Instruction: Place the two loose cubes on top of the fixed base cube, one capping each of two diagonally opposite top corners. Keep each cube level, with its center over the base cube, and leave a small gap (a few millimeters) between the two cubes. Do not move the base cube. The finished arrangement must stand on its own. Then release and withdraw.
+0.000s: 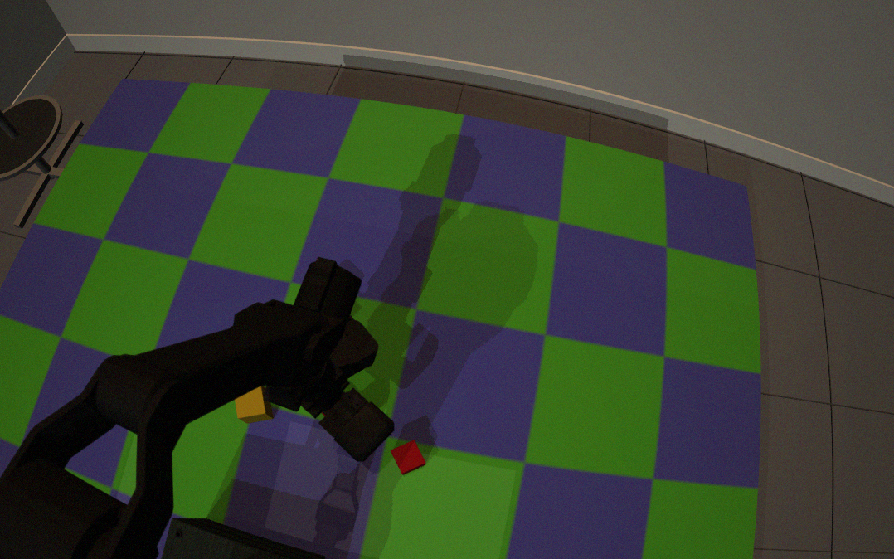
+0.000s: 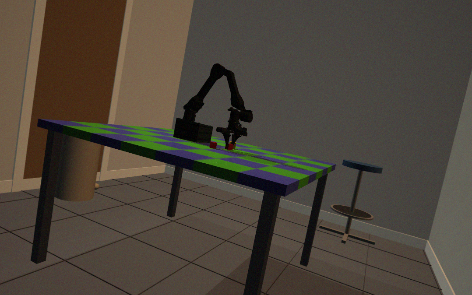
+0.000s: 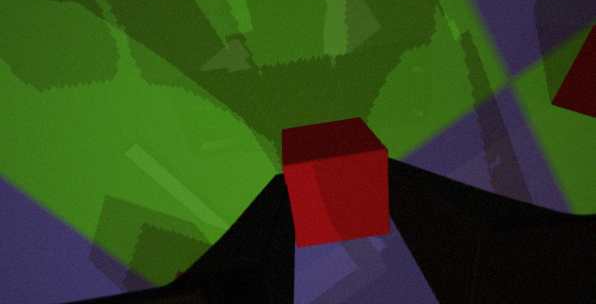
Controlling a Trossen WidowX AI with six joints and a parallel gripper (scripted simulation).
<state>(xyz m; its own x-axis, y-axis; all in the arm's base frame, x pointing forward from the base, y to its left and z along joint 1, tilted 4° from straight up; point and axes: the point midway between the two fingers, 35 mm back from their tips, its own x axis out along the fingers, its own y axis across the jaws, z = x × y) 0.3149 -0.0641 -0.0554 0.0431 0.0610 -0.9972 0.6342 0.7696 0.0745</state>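
My gripper tip is now 1 cm past the yellow base cube and 11 cm to the right of it.
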